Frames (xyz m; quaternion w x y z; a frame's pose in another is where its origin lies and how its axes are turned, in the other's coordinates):
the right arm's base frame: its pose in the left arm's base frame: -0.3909 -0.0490 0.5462 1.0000 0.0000 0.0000 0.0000
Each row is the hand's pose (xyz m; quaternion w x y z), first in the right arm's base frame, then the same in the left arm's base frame.
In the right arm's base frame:
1: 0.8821 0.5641 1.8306 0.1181 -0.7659 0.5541 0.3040
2: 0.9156 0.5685 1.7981 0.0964 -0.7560 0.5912 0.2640
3: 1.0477 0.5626 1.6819 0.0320 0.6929 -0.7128 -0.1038
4: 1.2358 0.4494 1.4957 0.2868 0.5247 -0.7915 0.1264
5: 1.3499 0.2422 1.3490 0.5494 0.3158 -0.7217 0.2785
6: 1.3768 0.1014 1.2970 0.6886 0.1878 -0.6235 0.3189
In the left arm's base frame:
1: 0.4912 0.5151 2.3768 0.1181 -0.7659 0.5541 0.3040
2: 0.5247 0.5195 2.3443 0.0964 -0.7560 0.5912 0.2640
3: 0.6568 0.5136 2.2281 0.0320 0.6929 -0.7128 -0.1038
4: 0.8449 0.4004 2.0419 0.2868 0.5247 -0.7915 0.1264
5: 0.9590 0.1932 1.8952 0.5494 0.3158 -0.7217 0.2785
6: 0.9859 0.0524 1.8432 0.6886 0.1878 -0.6235 0.3189

